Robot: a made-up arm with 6 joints. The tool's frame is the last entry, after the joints. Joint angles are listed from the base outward. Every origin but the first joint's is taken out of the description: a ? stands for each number. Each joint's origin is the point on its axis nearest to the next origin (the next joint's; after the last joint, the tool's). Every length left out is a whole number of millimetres.
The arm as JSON. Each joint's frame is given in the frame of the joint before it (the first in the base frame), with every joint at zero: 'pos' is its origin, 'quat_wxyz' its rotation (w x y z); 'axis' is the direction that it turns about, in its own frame. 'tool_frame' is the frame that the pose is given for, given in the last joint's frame.
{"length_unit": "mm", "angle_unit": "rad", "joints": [
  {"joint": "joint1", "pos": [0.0, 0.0, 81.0], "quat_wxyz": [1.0, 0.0, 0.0, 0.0], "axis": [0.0, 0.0, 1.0]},
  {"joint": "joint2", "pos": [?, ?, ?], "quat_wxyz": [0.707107, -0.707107, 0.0, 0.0], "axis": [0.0, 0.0, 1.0]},
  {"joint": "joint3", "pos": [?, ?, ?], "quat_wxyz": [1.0, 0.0, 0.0, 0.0], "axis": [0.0, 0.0, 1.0]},
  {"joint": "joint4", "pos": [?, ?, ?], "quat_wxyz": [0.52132, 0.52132, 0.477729, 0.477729], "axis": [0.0, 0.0, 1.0]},
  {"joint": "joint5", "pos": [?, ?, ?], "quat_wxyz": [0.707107, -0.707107, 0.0, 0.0], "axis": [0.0, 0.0, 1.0]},
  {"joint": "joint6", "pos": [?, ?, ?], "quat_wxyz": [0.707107, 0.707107, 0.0, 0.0], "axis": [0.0, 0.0, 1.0]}
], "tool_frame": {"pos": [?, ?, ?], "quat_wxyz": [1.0, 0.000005, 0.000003, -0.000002]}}
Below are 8 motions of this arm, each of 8 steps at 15 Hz.
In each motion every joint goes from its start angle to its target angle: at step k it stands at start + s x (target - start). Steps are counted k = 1, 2, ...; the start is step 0. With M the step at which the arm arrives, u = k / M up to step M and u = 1 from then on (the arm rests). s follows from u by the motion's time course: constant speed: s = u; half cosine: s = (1 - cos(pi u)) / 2; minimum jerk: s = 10 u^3 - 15 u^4 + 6 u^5.
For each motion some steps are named. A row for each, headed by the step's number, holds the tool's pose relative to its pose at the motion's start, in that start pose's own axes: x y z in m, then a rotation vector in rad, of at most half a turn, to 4 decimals.
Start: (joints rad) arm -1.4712 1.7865 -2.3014 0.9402 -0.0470 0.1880
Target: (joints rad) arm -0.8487 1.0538 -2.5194 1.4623 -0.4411 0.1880
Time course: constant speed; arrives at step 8
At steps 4, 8:
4: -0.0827 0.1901 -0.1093 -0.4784 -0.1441 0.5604
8: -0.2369 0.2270 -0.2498 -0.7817 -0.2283 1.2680

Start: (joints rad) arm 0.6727 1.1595 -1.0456 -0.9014 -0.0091 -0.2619
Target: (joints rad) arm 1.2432 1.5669 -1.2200 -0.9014 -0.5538 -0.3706
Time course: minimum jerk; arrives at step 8
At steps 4, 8:
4: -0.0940 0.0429 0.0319 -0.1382 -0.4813 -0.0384
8: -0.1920 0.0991 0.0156 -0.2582 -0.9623 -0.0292

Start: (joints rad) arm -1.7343 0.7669 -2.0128 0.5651 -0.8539 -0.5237
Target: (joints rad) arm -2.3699 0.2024 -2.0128 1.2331 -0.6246 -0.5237
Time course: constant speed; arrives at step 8
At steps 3, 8:
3: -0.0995 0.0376 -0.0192 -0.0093 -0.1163 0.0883
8: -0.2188 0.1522 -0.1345 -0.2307 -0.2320 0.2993

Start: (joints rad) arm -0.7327 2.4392 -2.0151 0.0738 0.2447 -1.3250
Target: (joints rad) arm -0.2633 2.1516 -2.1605 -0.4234 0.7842 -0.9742
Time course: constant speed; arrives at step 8
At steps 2, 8:
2: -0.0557 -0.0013 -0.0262 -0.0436 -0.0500 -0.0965
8: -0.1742 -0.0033 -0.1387 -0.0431 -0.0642 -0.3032

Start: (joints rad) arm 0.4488 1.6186 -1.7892 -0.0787 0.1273 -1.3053
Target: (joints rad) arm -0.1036 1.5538 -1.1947 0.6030 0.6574 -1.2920
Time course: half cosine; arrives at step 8
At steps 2, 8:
2: 0.0309 0.0267 -0.0025 -0.1354 0.1014 0.0957
8: 0.1379 0.1579 -0.0984 -0.7122 0.6098 0.9011

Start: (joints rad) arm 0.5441 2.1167 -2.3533 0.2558 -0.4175 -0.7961
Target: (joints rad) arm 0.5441 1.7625 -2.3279 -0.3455 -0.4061 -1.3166
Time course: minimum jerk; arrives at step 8
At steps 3, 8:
3: -0.0491 -0.0208 -0.0023 0.0133 -0.1178 -0.2880
8: -0.1684 -0.0731 -0.0325 0.1763 -0.3671 -1.0653

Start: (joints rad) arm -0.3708 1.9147 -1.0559 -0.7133 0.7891 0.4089
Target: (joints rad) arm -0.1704 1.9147 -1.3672 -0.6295 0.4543 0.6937
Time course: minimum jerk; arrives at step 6
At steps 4, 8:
4: -0.0905 0.0391 -0.0663 -0.2120 -0.4963 0.2300
8: -0.1096 0.0501 -0.0913 -0.2950 -0.6192 0.2842

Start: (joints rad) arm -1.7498 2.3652 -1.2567 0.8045 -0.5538 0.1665
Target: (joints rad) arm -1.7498 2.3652 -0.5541 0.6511 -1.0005 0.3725
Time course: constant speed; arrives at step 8
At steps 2, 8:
2: 0.0128 -0.0340 -0.0110 0.0808 -0.0028 -0.0509
8: 0.0350 -0.1178 -0.0691 0.2414 0.0233 -0.2230

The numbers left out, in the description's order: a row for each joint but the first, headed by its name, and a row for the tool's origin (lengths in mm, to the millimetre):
joint2: 0.0 0.0 0.0
joint3: -264.0 -36.0 0.0
joint4: 163.0 -29.0 0.0
joint5: 0.0 0.0 0.0
joint6: 0.0 -131.0 0.0
tool: 0.0 0.0 0.0

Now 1 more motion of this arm.
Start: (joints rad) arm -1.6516 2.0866 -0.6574 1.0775 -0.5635 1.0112
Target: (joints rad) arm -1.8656 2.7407 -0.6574 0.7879 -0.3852 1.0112
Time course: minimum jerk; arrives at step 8
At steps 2, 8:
2: -0.0019 -0.0137 0.0145 0.0657 -0.0152 -0.0392
8: -0.0409 -0.1660 0.0892 0.7178 -0.0554 -0.2905

